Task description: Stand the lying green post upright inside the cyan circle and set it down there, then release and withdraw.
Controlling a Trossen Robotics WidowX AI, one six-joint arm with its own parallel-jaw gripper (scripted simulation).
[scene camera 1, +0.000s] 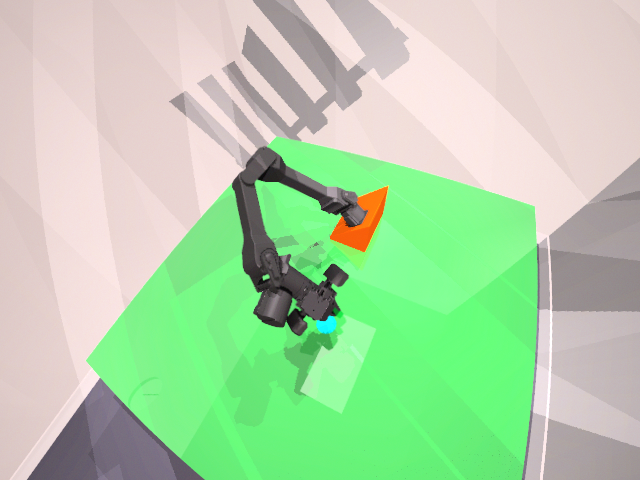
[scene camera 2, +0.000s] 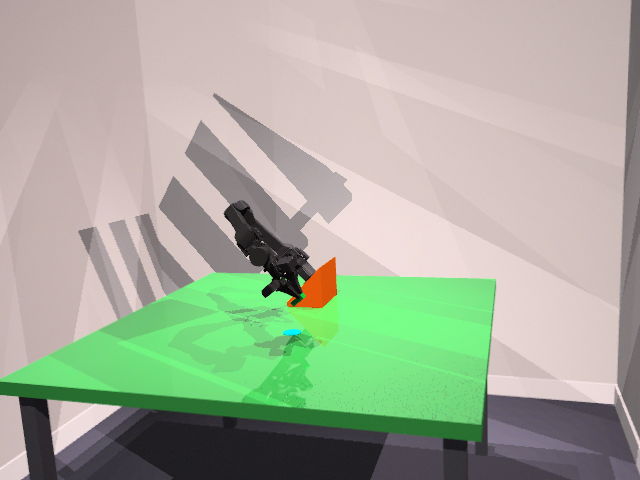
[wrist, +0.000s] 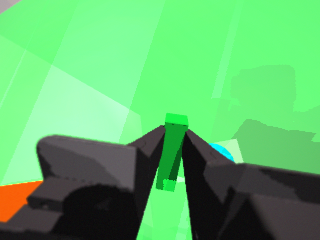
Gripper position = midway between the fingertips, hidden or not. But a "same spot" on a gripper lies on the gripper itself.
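Labels:
The gripper is visible in scene camera 1 [337, 312], and also in scene camera 2 and the wrist view. On the gripper, [scene camera 2: 291, 286] and [wrist: 210, 159] are the same spot.

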